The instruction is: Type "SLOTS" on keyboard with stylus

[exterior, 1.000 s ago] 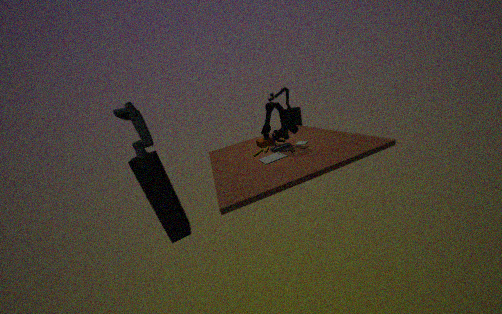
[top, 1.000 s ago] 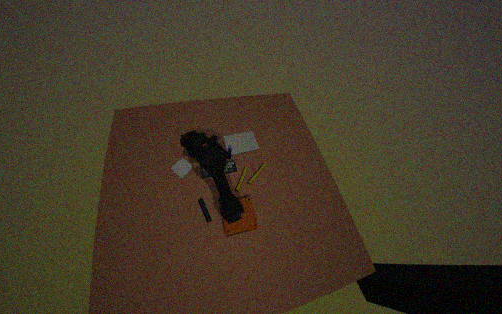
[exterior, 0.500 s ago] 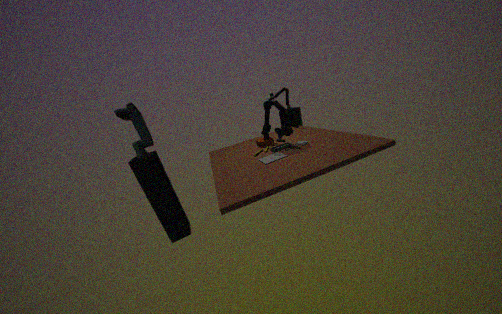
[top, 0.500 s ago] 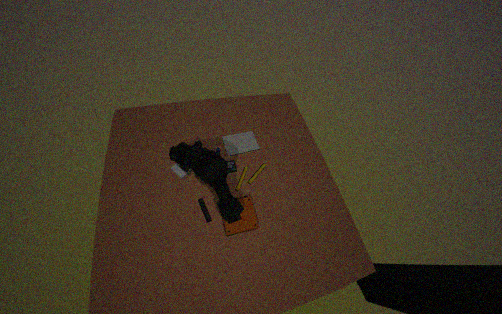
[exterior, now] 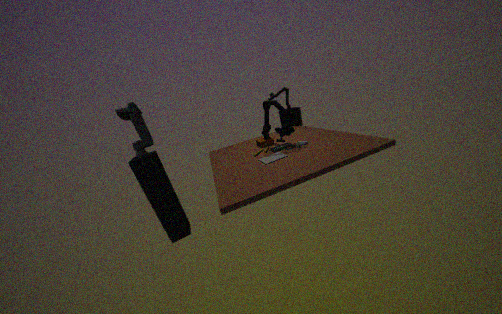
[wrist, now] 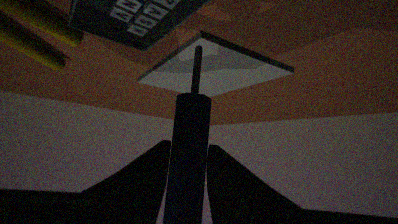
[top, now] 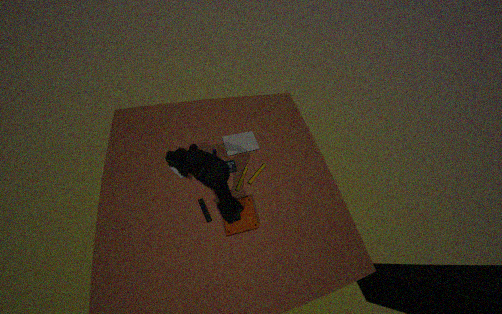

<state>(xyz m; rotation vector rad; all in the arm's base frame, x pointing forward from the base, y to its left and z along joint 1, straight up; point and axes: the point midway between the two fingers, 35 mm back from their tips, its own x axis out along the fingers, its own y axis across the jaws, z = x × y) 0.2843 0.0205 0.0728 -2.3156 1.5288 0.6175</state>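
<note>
My gripper tip is now 10 cm above the L key. Also, from my gripper tip: O key 10 cm below, 2 cm to the left; then stylus tip 5 cm below; then blue stylus 1 cm below.
</note>
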